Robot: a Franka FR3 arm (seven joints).
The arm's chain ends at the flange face. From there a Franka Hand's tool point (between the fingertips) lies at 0.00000 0.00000 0.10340 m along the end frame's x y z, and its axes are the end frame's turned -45 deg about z.
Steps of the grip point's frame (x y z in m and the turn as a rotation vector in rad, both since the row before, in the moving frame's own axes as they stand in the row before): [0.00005, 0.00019, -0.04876, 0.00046, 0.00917, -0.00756]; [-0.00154, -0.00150, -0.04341, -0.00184, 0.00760, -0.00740]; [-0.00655, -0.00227, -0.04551, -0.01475, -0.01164, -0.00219]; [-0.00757, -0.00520, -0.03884, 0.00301, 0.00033, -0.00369]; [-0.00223, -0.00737, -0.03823, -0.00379, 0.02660, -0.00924]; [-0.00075, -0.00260, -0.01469, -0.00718, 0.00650, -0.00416]
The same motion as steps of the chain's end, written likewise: [-0.00046, 0.00081, -0.04876, 0.00681, 0.00616, -0.00756]; [-0.00284, 0.00045, -0.04341, 0.00407, 0.00668, -0.00740]; [-0.00647, 0.00110, -0.04549, -0.01866, 0.00220, -0.00219]; [-0.00883, 0.00192, -0.03884, 0.00236, -0.00190, -0.00369]; [-0.00900, -0.00196, -0.03819, 0.01613, 0.02149, -0.00924]; [-0.00337, -0.00136, -0.01469, -0.00048, 0.00967, -0.00416]
